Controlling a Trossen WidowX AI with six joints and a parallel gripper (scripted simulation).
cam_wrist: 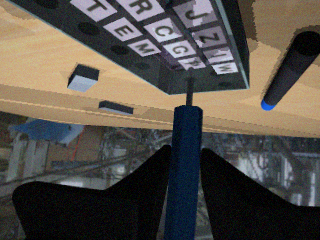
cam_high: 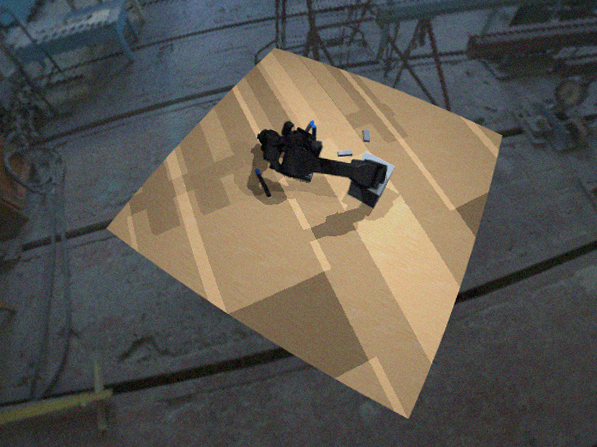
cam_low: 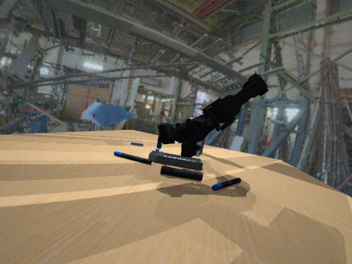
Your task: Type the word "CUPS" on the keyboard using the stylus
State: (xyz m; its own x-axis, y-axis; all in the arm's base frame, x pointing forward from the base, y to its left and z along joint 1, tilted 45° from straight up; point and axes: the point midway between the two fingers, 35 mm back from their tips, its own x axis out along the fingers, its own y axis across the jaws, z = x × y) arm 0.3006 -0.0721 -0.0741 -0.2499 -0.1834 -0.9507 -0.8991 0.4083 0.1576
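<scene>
The blue stylus lies 10 mm below my gripper tip. Round my gripper tip: stylus tip (50 mm below).
</scene>
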